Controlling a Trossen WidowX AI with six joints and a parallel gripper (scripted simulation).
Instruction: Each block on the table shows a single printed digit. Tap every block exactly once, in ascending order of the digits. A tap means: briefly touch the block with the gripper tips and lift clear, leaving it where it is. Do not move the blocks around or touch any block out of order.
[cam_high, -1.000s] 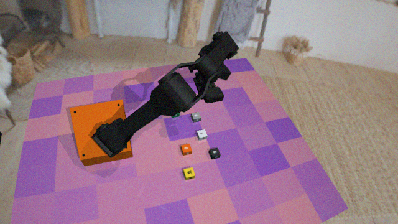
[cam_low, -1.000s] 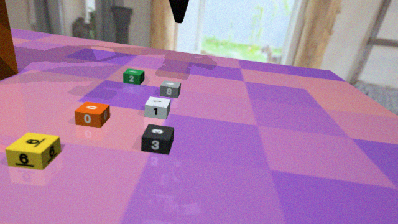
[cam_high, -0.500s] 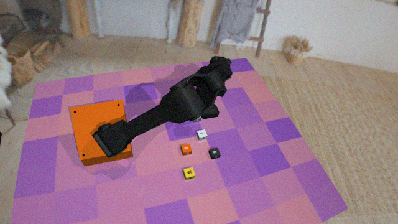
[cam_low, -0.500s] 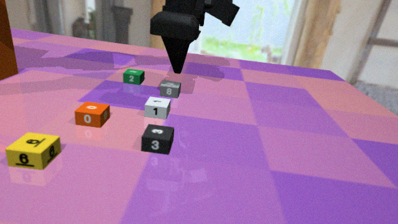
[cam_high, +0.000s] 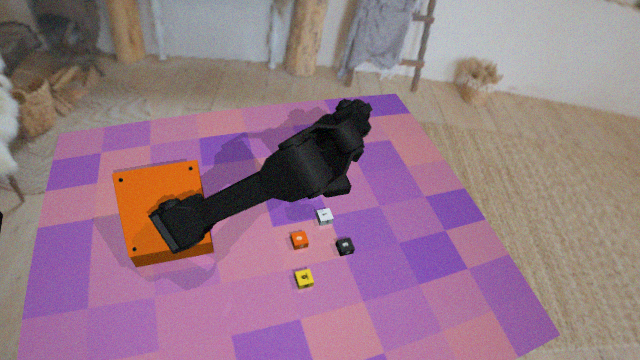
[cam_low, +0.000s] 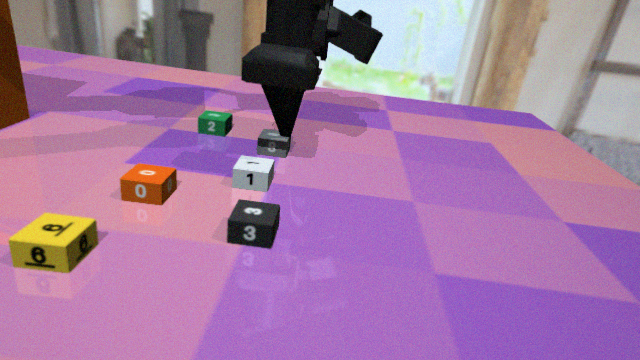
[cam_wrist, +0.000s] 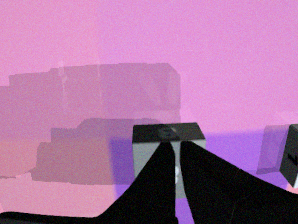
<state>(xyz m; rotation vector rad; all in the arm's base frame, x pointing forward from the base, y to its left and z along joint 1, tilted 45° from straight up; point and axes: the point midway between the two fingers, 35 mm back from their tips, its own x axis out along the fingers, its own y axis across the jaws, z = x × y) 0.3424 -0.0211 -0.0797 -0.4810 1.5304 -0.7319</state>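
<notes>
Now: gripper tip 10 mm past the grey 8 block and 10 mm above it. From my gripper tip the other things lie so: white 1 block 80 mm to the right, 30 mm behind, 10 mm below; then orange 0 block 120 mm to the right, 110 mm behind, 10 mm below; then green 2 block 80 mm behind, 50 mm to the left, 10 mm below.
</notes>
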